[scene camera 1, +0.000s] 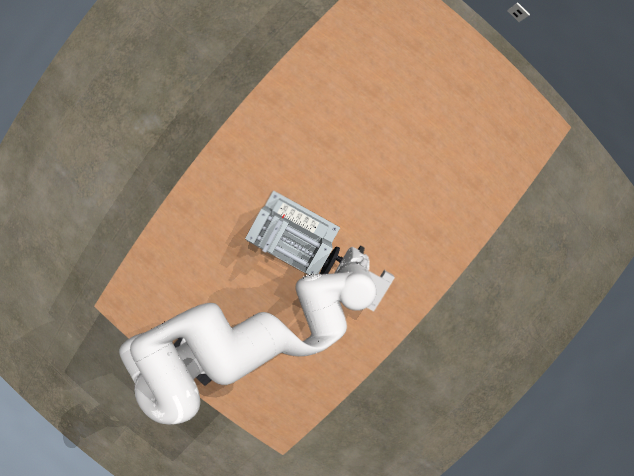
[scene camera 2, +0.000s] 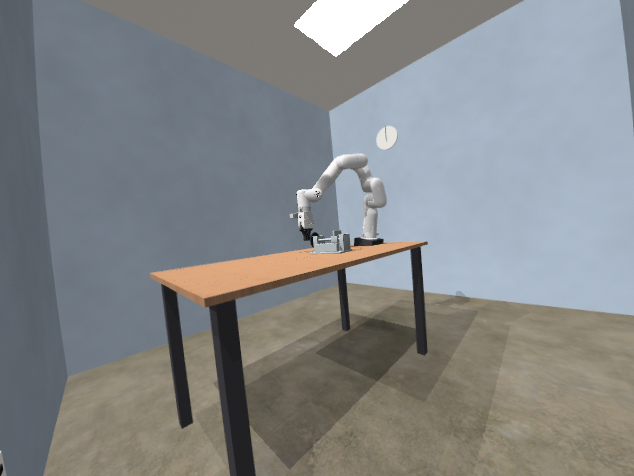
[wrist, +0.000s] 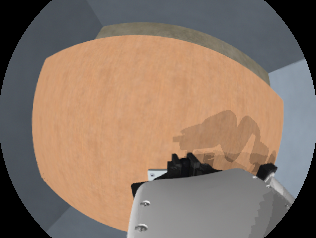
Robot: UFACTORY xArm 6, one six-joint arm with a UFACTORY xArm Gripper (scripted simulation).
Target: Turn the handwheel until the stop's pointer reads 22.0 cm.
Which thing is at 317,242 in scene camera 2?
A slide fixture.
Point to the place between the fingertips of the gripper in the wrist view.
At 180,161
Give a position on a slide fixture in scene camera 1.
304,234
